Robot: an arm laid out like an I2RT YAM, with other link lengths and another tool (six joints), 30 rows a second.
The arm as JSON. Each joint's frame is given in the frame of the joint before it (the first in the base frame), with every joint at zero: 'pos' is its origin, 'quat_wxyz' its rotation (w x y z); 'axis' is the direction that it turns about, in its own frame. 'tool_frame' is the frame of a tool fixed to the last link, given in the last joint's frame.
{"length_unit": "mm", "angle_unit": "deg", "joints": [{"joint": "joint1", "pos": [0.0, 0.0, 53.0], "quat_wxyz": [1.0, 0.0, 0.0, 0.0], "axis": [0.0, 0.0, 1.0]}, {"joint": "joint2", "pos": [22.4, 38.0, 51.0], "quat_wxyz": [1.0, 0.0, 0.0, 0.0], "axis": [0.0, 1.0, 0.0]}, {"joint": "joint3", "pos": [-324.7, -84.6, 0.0], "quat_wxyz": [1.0, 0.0, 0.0, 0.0], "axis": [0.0, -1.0, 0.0]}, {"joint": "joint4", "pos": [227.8, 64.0, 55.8], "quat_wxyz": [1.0, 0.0, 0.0, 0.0], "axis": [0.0, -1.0, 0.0]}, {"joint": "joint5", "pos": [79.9, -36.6, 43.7], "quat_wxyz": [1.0, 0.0, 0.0, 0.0], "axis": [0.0, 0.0, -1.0]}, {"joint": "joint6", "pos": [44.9, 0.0, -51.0], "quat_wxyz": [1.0, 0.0, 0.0, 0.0], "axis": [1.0, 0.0, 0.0]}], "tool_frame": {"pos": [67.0, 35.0, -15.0], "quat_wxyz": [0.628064, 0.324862, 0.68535, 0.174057]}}
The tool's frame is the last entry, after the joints.
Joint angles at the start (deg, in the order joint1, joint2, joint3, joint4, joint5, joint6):
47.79, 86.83, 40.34, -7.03, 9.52, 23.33
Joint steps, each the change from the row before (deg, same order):
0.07, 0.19, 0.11, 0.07, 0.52, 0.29
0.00, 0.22, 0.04, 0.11, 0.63, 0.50
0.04, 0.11, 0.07, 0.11, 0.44, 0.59
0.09, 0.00, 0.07, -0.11, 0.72, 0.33
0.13, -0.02, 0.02, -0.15, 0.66, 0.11
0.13, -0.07, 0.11, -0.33, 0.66, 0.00
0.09, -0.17, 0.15, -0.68, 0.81, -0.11
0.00, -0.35, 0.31, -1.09, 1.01, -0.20
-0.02, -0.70, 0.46, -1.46, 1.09, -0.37
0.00, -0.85, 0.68, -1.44, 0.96, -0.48
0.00, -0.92, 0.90, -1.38, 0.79, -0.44
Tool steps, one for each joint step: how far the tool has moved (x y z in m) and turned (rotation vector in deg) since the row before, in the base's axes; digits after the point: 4 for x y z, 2 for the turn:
0.0013, 0.0004, -0.0003, -0.14, -0.21, -0.47
0.0016, -0.0001, -0.0006, -0.13, -0.17, -0.77
0.0013, 0.0004, 0.0002, 0.13, -0.13, -0.69
0.0010, -0.0004, 0.0001, -0.24, -0.30, -0.60
0.0004, -0.0006, -0.0002, -0.38, -0.29, -0.35
0.0003, -0.0007, 0.0002, -0.47, -0.30, -0.26
0.0000, -0.0017, 0.0002, -0.77, -0.28, -0.30
0.0004, -0.0027, 0.0012, -0.98, -0.38, -0.43
0.0001, -0.0034, 0.0030, -1.03, -0.55, -0.36
0.0004, -0.0025, 0.0050, -0.73, -0.75, -0.18
0.0008, -0.0015, 0.0067, -0.36, -0.87, -0.12

